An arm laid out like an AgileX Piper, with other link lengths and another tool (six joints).
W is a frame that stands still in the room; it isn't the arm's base.
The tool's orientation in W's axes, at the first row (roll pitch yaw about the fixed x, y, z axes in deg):
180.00 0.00 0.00
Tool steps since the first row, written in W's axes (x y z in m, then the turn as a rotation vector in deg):
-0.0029 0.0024 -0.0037 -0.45 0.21 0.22
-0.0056 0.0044 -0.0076 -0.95 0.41 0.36
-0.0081 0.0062 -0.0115 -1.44 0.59 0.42
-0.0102 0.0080 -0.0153 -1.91 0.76 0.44
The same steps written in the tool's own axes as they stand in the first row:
-0.0029 -0.0024 0.0037 -0.45 -0.21 -0.22
-0.0056 -0.0044 0.0076 -0.95 -0.41 -0.36
-0.0081 -0.0062 0.0115 -1.44 -0.59 -0.42
-0.0102 -0.0080 0.0153 -1.91 -0.76 -0.44

